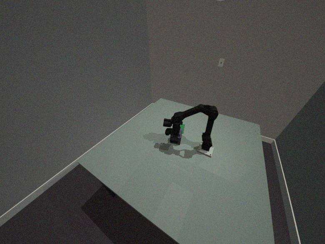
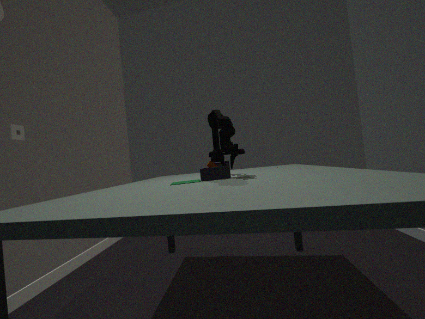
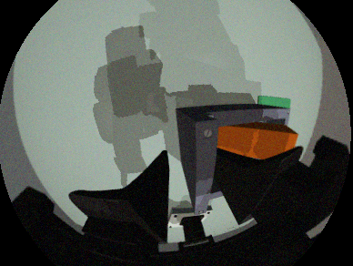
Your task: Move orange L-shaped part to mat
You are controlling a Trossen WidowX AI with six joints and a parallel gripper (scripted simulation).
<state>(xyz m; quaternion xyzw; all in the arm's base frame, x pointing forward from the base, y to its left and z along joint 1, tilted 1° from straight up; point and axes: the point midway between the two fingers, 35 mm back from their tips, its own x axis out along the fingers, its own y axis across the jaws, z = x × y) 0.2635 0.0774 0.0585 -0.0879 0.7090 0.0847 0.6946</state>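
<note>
Right now my gripper tip is 10 mm short of the orange L-shaped part and 50 mm to the left of it. Round my gripper tip: green mat (50 mm ahead, 220 mm to the right, 60 mm below).
</note>
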